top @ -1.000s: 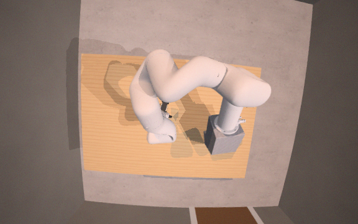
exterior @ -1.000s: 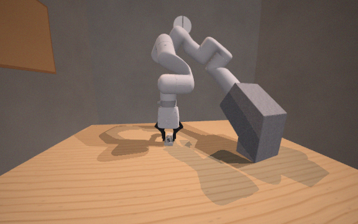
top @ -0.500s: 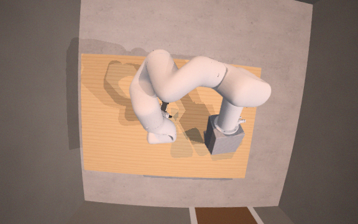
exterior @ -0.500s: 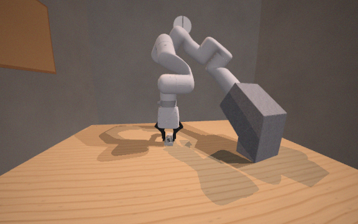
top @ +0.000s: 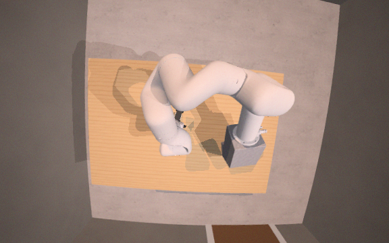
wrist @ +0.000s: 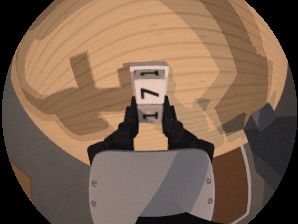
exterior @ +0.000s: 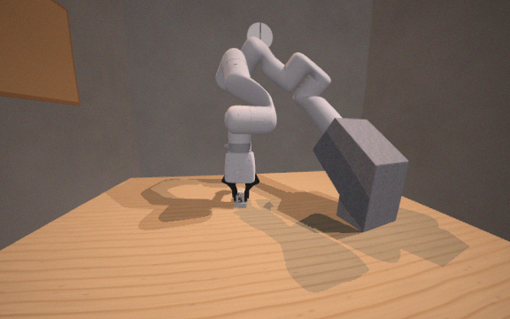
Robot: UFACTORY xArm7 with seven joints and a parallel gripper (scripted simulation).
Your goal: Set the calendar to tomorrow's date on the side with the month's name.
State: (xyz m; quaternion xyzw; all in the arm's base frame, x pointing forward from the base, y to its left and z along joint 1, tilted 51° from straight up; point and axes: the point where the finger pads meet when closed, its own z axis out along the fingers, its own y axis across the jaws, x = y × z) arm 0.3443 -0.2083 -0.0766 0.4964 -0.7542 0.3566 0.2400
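My gripper is now 10 mm past the white calendar tray, 10 mm to the left of it and 30 mm above it.
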